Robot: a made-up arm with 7 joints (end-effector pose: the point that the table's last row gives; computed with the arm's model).
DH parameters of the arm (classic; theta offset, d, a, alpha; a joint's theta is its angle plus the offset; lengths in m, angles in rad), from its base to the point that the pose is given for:
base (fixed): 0 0 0 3.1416
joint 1: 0.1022 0 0.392 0
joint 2: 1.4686 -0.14 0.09 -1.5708
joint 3: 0 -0.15 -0.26 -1.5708
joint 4: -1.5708 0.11 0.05 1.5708
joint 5: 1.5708 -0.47 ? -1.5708
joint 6: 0 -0.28 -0.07 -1.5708
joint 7: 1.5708 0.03 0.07 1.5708
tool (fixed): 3.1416 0.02 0 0
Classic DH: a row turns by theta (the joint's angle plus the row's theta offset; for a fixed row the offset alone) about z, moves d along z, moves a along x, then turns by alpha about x.
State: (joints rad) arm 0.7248 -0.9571 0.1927 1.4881 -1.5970 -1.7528 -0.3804
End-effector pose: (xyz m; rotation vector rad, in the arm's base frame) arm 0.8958 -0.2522 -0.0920 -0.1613 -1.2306 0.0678
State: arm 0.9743 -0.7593 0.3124 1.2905 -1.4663 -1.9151 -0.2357
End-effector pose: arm 0.6725 -0.7194 -0.0303 -0.9147 -1.2876 -0.4233
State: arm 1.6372 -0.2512 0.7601 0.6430 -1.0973 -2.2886 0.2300
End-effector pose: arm -0.4685 -0.6128 0.3062 -2.9615 0.2577 -0.3929
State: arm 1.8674 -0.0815 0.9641 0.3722 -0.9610 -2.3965 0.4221
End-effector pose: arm -0.4803 -0.2343 0.3983 2.7353 -1.2765 -0.2711
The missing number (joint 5, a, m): 0.12
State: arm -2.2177 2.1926 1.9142 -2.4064 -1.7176 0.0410 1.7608
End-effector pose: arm -0.3843 -0.1269 -0.3831 1.0237 0.2011 -0.8309
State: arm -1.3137 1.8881 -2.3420 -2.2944 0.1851 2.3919 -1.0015
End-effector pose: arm -0.2912 -0.3533 0.5314 -1.3664 0.7955 1.3816
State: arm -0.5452 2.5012 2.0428 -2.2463 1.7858 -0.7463 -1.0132
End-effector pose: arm 0.5127 0.4582 -0.4302 -1.0091 -0.0174 2.6511
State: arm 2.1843 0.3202 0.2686 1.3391 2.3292 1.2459 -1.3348
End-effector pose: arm -0.6063 -0.9453 0.2853 -1.9989 -0.8813 0.3570
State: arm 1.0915 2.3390 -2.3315 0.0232 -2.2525 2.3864 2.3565
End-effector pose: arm 0.0036 -0.4530 0.2099 0.2226 0.3825 -2.8630
